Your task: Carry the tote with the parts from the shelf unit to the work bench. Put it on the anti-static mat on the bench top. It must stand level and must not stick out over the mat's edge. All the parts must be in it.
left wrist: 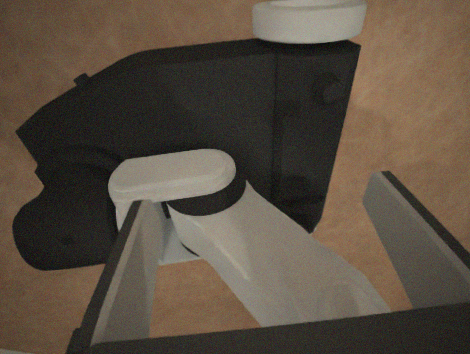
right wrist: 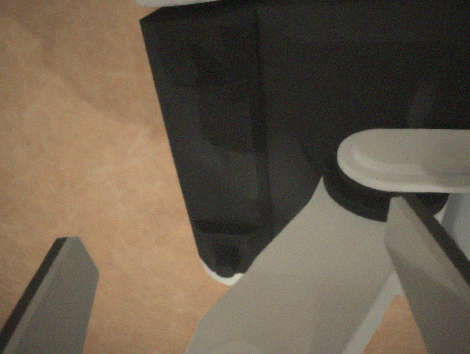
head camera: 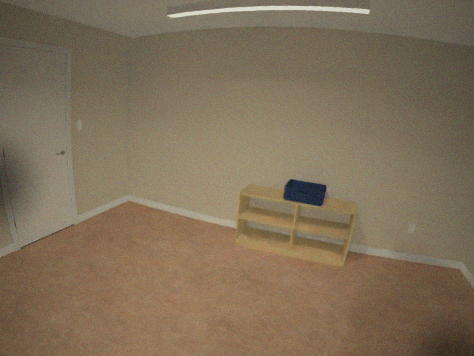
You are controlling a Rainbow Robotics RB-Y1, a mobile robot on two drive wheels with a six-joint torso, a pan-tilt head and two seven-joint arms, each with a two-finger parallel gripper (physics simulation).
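Places are measured from the robot's base along level axes (x back, y right, z up), in centimetres.
Pixels of known places: left gripper, fingertip midpoint: (left wrist: 260, 199); right gripper, fingertip midpoint: (right wrist: 234, 239).
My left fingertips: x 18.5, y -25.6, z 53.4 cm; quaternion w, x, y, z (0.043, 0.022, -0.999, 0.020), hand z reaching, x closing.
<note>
Behind a point stands the place of what it marks.
The blue tote (head camera: 305, 193) @(x -154.8, y 197.6, z 71.6 cm) stands on the top board of the light wooden shelf unit (head camera: 265, 191) @(x -200.4, y 184.8, z 61.1 cm), right of centre in the head camera view and some way off across the floor. It is too far off to tell which parts are inside. My left gripper (left wrist: 260, 199) @(x 18.5, y -25.6, z 53.4 cm) is open, with its two fingers wide apart and no object between them. My right gripper (right wrist: 234, 239) @(x 12.0, y 22.2, z 54.1 cm) is open and empty too. Both hang over my own base and arm parts, well away from the tote. The work bench and the anti-static mat do not show in these views.
The shelf unit stands close to the back wall (head camera: 200, 125) @(x -288.0, y 146.7, z 122.1 cm), on the reddish-brown floor (head camera: 175, 290) @(x -157.9, y 65.4, z 0.2 cm). A white door (head camera: 35, 140) @(x -295.8, y -45.4, z 110.9 cm) is at the left. My dark base (left wrist: 200, 100) @(x 21.5, y -15.9, z 17.0 cm) (right wrist: 310, 90) @(x 14.1, y 11.5, z 16.9 cm) and a white wheel (left wrist: 309, 22) show below the grippers.
</note>
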